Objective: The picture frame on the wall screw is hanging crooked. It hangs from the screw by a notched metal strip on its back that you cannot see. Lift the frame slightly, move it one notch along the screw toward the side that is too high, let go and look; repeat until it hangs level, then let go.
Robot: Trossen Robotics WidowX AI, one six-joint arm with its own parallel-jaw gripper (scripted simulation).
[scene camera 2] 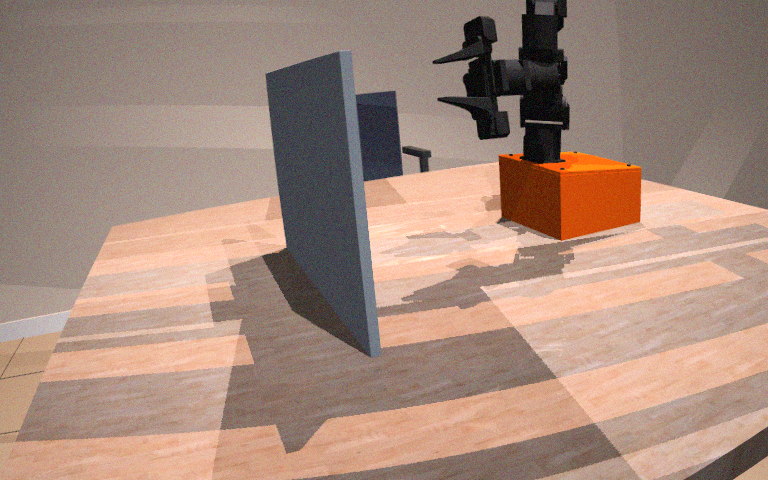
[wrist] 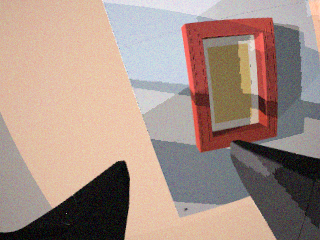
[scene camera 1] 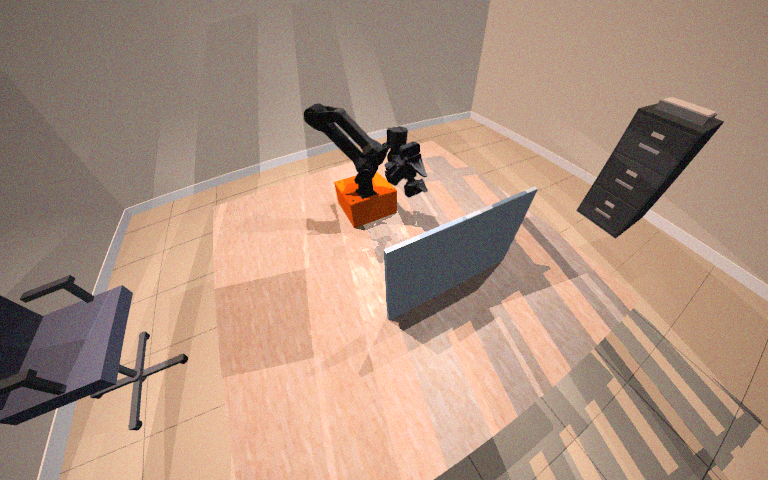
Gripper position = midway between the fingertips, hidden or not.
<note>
I see my gripper [scene camera 2: 435, 80], a picture frame [wrist: 232, 70] and a wall panel [scene camera 2: 314, 122].
My gripper also shows in the wrist view [wrist: 179, 159] and in scene camera 1 [scene camera 1: 426, 184]. The wall panel is seen too in the wrist view [wrist: 151, 46] and in scene camera 1 [scene camera 1: 420, 268]. Scene camera 2 does not show the picture frame, which is hidden by the wall panel. Scene camera 1 misses the picture frame, which is hidden by the wall panel.
</note>
